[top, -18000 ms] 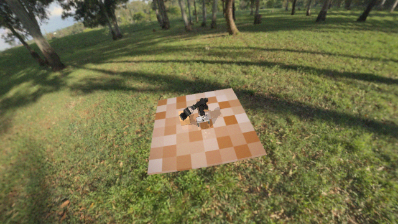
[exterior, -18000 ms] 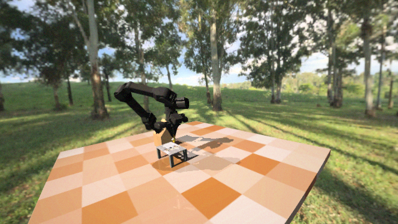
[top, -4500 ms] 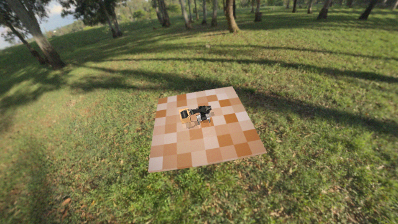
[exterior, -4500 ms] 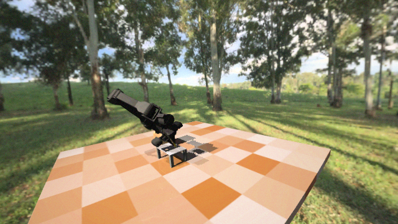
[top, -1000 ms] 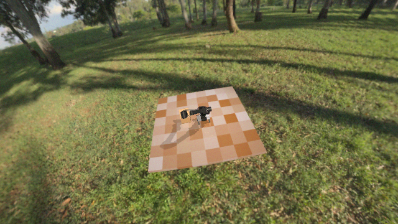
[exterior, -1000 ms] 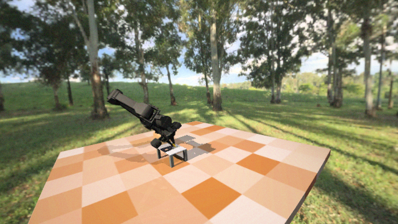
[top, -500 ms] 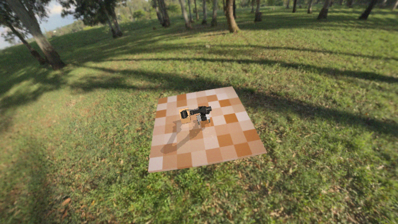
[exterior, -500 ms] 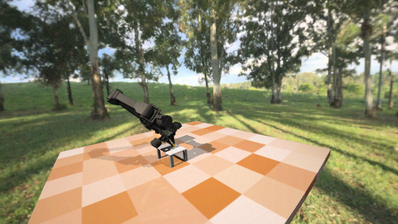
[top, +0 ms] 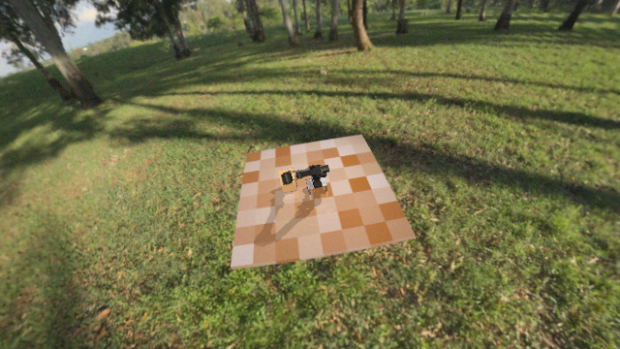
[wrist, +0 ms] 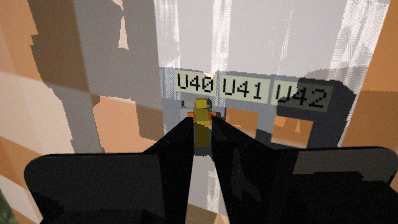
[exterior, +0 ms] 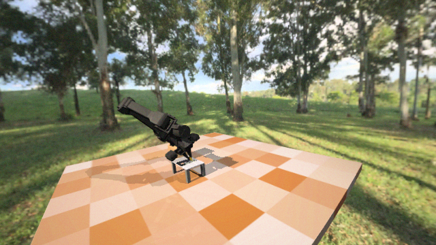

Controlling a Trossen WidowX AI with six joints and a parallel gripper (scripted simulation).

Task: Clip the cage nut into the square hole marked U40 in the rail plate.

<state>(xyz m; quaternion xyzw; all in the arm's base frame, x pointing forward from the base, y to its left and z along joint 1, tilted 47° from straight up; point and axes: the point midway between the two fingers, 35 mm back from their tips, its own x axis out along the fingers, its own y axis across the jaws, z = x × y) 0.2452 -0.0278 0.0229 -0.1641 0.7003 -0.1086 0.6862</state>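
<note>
Now: the cage nut 10 mm below my gripper tip.
</note>
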